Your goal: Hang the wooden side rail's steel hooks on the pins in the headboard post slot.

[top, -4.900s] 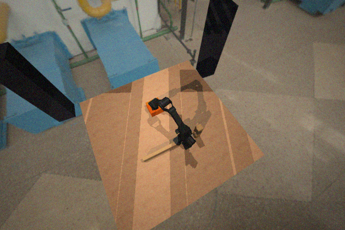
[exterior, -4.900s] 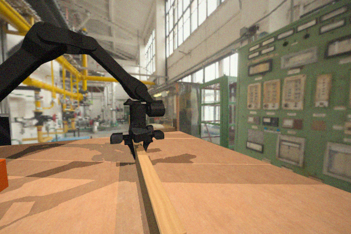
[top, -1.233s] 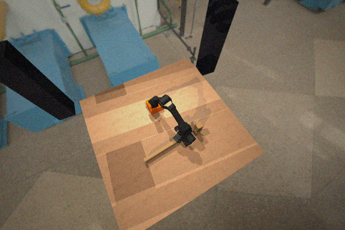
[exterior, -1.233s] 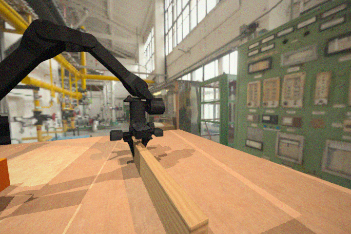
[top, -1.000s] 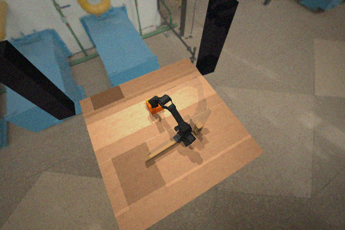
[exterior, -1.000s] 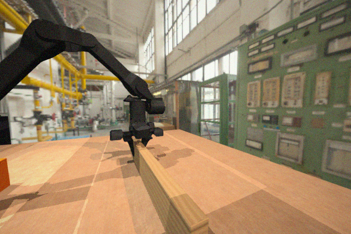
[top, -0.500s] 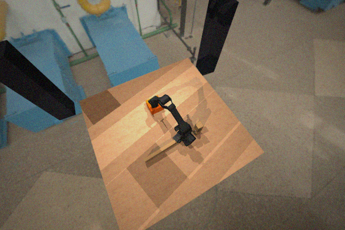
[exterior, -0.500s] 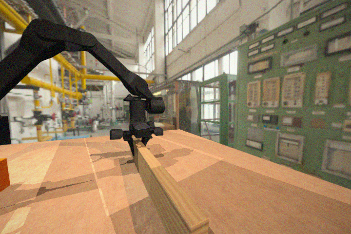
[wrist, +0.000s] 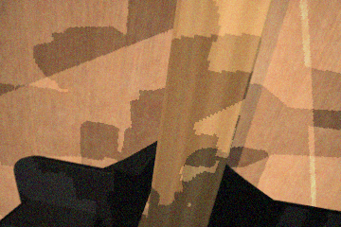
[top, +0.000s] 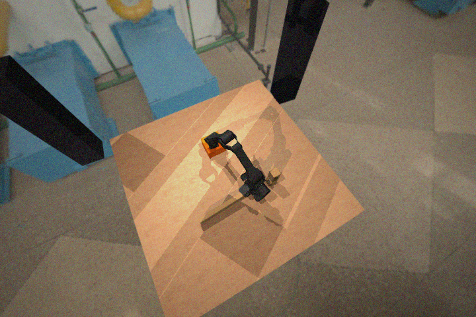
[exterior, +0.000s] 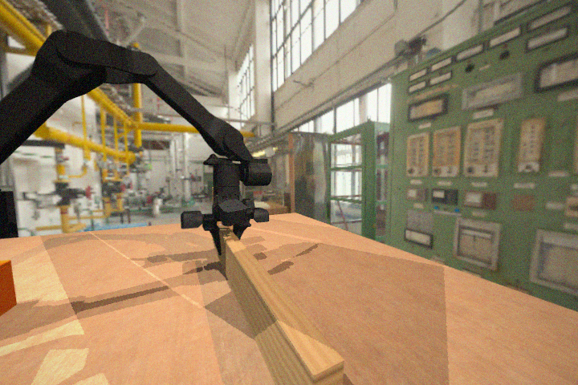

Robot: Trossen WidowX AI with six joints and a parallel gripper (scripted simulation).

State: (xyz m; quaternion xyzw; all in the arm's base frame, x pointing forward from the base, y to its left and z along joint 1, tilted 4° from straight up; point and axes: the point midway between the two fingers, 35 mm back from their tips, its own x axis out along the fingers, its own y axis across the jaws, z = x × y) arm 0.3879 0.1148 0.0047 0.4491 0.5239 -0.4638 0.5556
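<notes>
The wooden headboard post lies 140 mm to the left of my gripper tip, 50 mm above it and 10 mm behind it.
</notes>
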